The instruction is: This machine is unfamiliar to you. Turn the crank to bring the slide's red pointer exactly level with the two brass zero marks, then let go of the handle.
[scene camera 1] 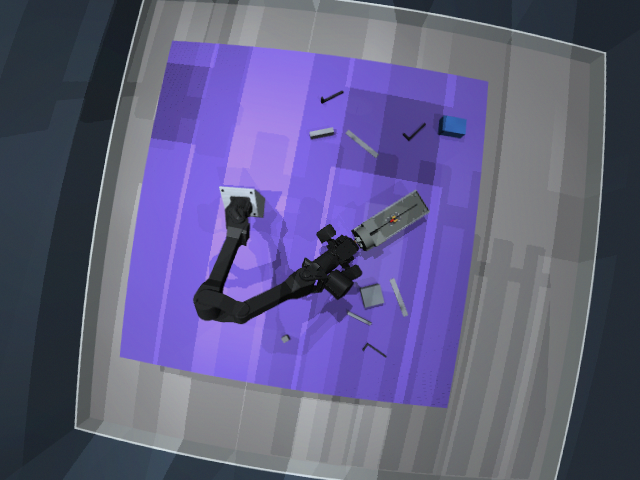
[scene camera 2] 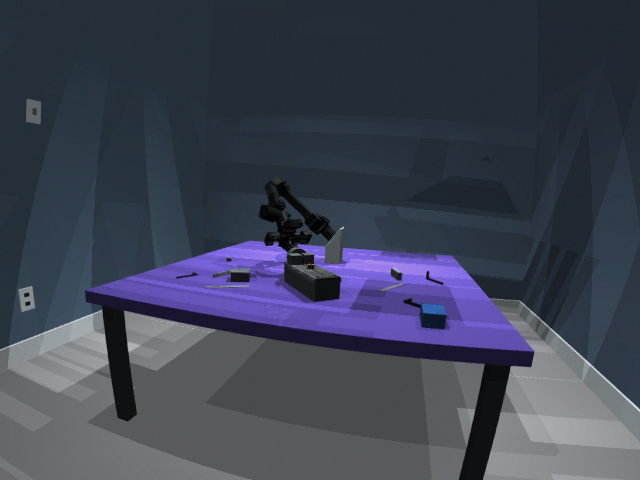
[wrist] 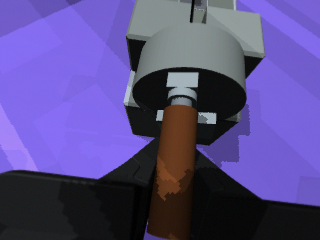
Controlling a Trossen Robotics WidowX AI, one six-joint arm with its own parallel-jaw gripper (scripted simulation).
Scene:
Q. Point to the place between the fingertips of the gripper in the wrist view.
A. At 170, 145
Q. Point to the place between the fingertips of the gripper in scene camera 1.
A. At 352, 243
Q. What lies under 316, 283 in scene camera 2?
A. A machine.

